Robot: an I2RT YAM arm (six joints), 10 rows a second.
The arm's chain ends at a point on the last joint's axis. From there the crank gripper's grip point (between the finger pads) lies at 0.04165 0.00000 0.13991 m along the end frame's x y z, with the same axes.
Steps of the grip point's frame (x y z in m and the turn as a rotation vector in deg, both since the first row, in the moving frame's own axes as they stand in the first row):
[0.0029 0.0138 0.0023 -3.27 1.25 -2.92]
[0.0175 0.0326 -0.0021 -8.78 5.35 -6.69]
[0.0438 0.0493 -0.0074 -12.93 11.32 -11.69]
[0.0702 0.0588 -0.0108 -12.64 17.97 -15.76]
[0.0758 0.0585 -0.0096 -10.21 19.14 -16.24]
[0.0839 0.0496 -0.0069 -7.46 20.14 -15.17]
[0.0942 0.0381 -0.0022 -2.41 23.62 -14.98]
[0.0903 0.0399 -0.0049 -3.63 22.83 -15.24]
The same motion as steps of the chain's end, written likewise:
[-0.0003 0.0080 0.0034 -3.27 1.25 -2.92]
[0.0038 0.0172 0.0036 -8.78 5.35 -6.69]
[0.0152 0.0304 0.0059 -12.93 11.32 -11.69]
[0.0273 0.0474 0.0106 -12.64 17.97 -15.76]
[0.0312 0.0536 0.0126 -10.21 19.14 -16.24]
[0.0380 0.0500 0.0162 -7.46 20.14 -15.17]
[0.0429 0.0507 0.0258 -2.41 23.62 -14.98]
[0.0402 0.0498 0.0219 -3.63 22.83 -15.24]

